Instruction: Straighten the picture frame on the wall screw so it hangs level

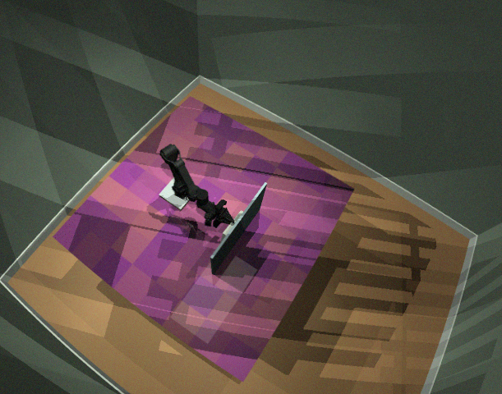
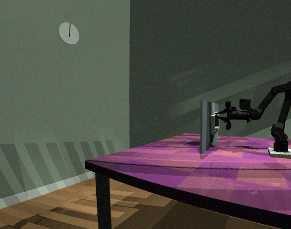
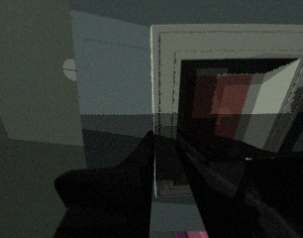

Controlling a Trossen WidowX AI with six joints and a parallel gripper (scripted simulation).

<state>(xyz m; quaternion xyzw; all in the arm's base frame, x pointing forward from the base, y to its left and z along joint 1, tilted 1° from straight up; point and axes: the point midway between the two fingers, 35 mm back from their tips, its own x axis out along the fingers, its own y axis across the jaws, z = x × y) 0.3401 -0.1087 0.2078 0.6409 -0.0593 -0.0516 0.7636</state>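
Now: the picture frame 10 mm ahead of my gripper tip, 10 mm to the right of it and 50 mm below it. Round my gripper tip: wall panel 20 mm ahead, 70 mm below.
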